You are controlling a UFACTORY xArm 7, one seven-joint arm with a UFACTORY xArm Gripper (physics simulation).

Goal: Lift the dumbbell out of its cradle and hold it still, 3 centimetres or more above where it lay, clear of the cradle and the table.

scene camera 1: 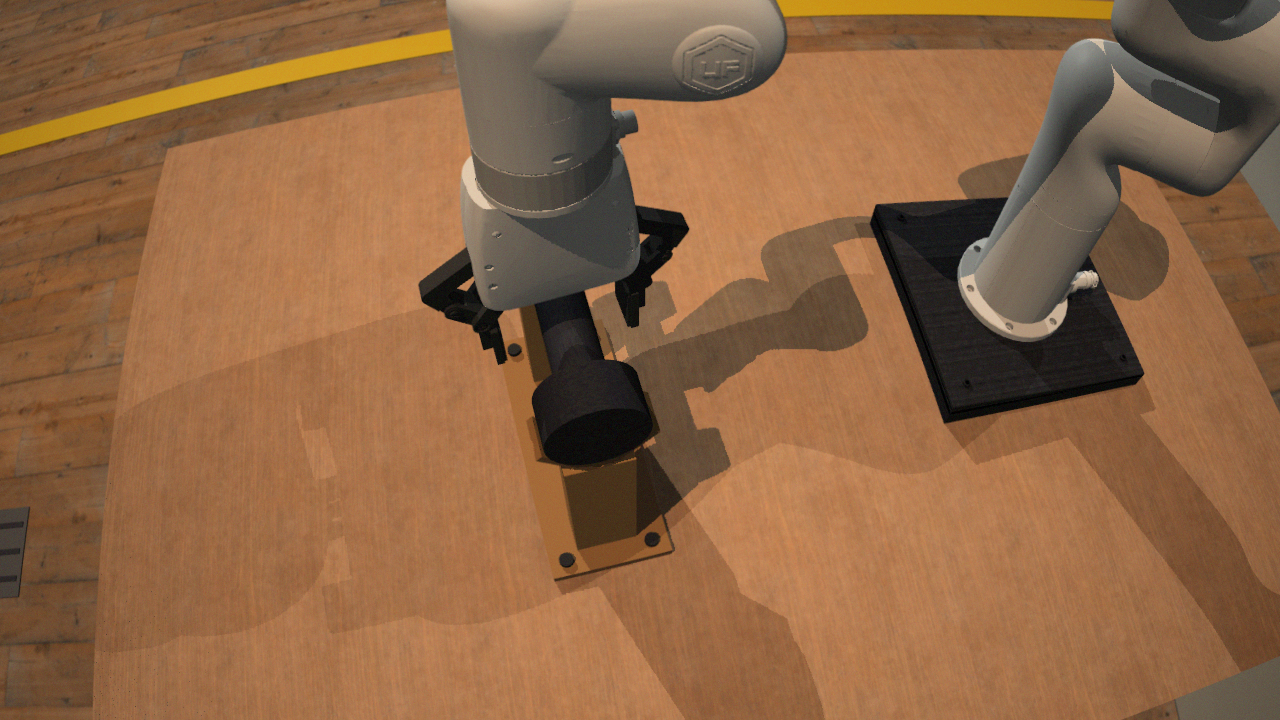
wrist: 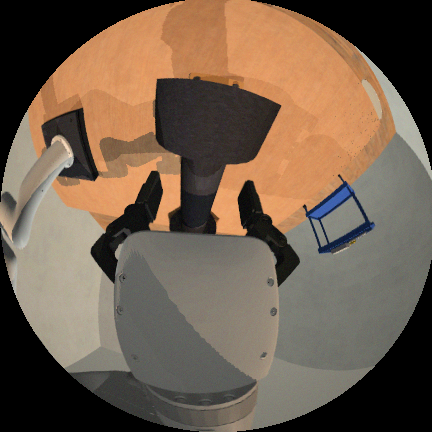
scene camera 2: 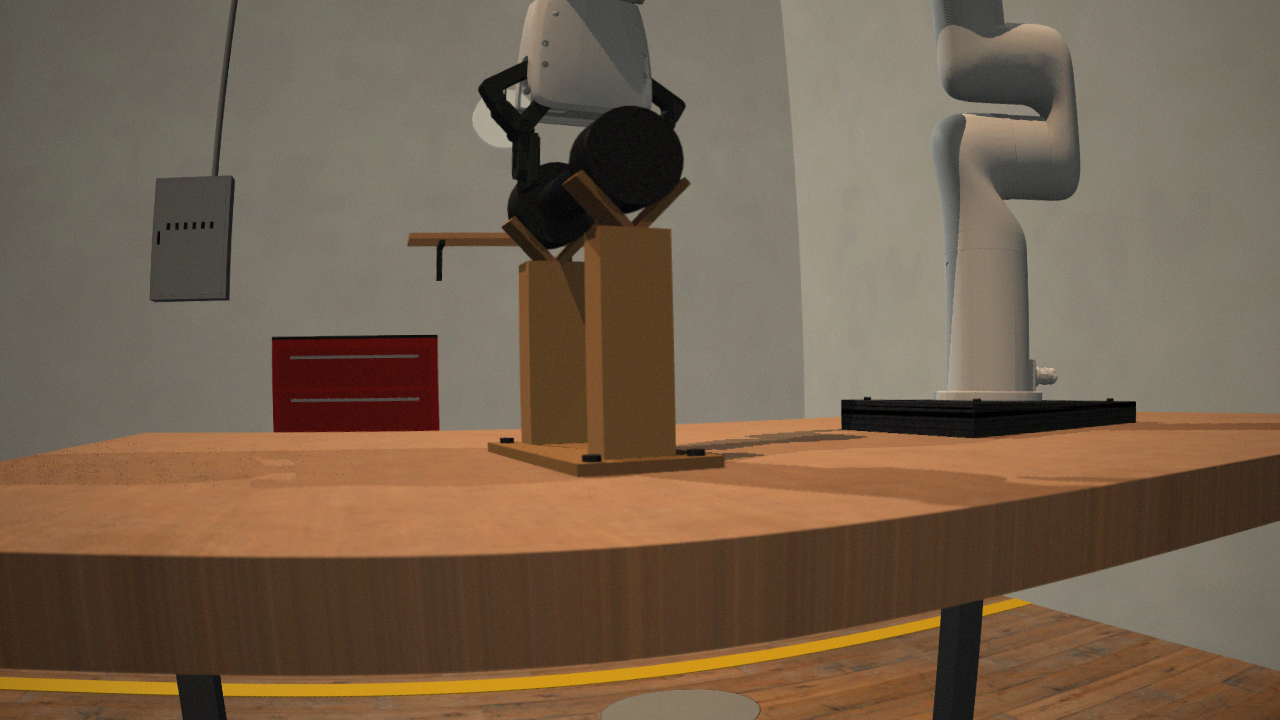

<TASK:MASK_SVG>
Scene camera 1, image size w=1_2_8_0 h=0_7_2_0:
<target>gripper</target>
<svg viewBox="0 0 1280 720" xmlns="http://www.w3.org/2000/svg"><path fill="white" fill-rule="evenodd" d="M620 142L616 145L620 153L613 159L608 176L593 193L571 205L544 211L515 209L492 199L480 187L475 175L472 156L470 156L463 166L460 184L461 217L466 248L419 282L418 286L422 302L437 311L443 312L447 319L472 325L474 332L479 333L483 350L494 349L498 365L507 361L498 318L506 310L533 305L615 282L615 295L627 326L631 328L639 326L639 308L645 306L645 288L652 284L651 276L672 258L672 250L687 235L689 227L683 214L680 212L635 205L631 179ZM474 276L474 282L467 291L458 289L459 286ZM649 235L640 244L639 233Z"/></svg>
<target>black dumbbell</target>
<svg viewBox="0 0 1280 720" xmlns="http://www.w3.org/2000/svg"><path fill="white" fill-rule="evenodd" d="M585 291L534 304L552 374L544 379L534 390L532 406L544 454L550 460L565 465L594 464L621 456L640 445L650 435L653 428L653 421L636 370L625 362L604 358Z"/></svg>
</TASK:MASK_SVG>
